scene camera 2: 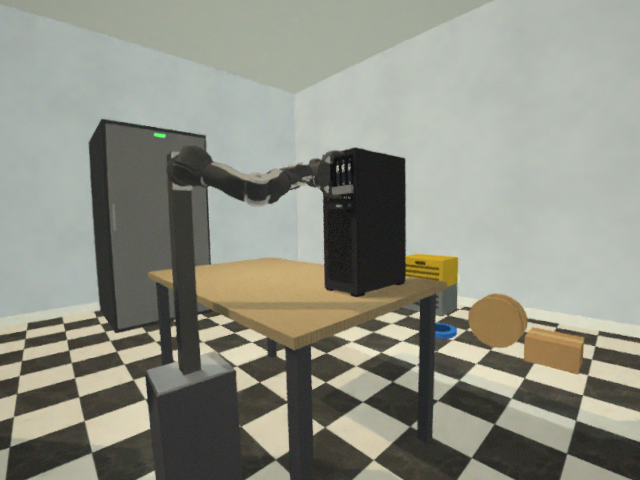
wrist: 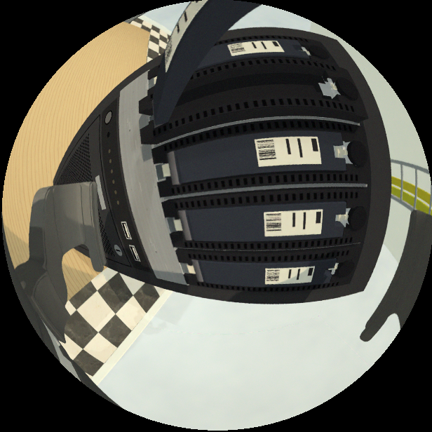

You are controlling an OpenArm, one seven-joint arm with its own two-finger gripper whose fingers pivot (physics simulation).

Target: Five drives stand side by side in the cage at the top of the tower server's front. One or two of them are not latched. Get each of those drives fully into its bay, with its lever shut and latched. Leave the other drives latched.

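The black tower server point(scene camera 2: 379, 222) point(wrist: 377, 150) stands upright on the table, with the drive cage point(scene camera 2: 342, 173) at the top of its front. In the wrist view, the second drive from the top point(wrist: 250, 91) has its lever point(wrist: 187, 60) swung out toward the camera; how deep the drive sits is unclear. The top drive point(wrist: 212, 57), partly hidden by that lever, and the three lower drives point(wrist: 215, 161) point(wrist: 225, 221) point(wrist: 230, 270) have levers lying flat and look latched. My gripper point(scene camera 2: 338, 173) point(wrist: 211, 264) is open and empty in front of the cage, fingers wide apart, away from the open lever.
The wooden table point(scene camera 2: 258, 289) point(wrist: 45, 125) carries the server. A tall grey cabinet point(scene camera 2: 155, 222) stands behind the arm at the left. A yellow and grey box point(scene camera 2: 431, 268), a blue ring point(scene camera 2: 445, 335), a round brown disc point(scene camera 2: 497, 320) and a brown block point(scene camera 2: 553, 351) are beyond the table.
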